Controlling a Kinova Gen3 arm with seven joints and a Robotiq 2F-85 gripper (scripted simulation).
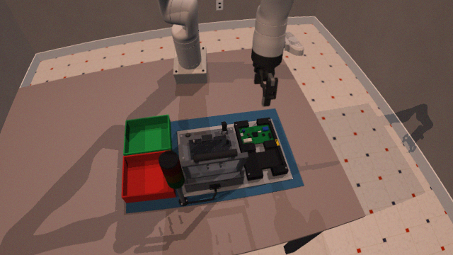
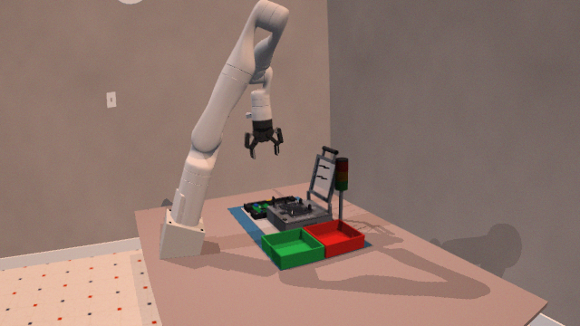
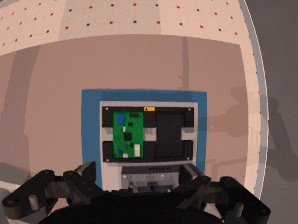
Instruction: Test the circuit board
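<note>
The green circuit board lies 220 mm below my hand, 10 mm to the left of it and 10 mm behind it. From my hand the other things lie so: green bin 340 mm to the right, 220 mm below, 130 mm behind; red bin 370 mm to the right, 220 mm below, 20 mm ahead; tester lid 190 mm to the right, 130 mm ahead, 50 mm below.
</note>
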